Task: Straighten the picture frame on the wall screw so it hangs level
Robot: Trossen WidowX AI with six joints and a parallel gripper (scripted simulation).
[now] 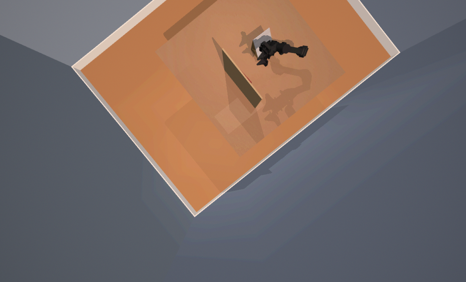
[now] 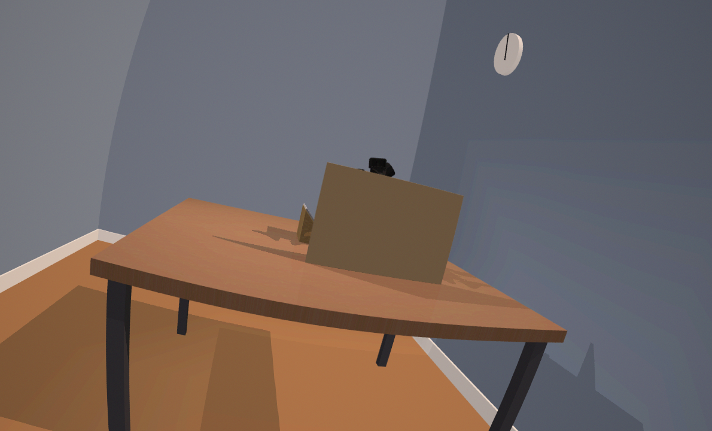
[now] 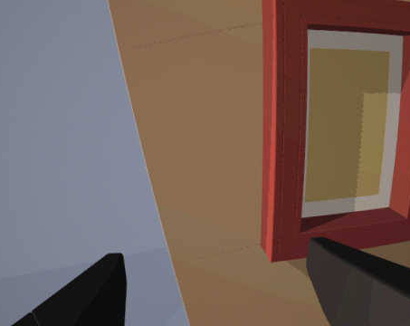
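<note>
The red picture frame lies 13 cm ahead of my gripper tip, 11 cm below it and 2 cm to the left of it. Also, from my gripper tip: tan wall board: 14 cm ahead, 13 cm below, 2 cm to the left.
</note>
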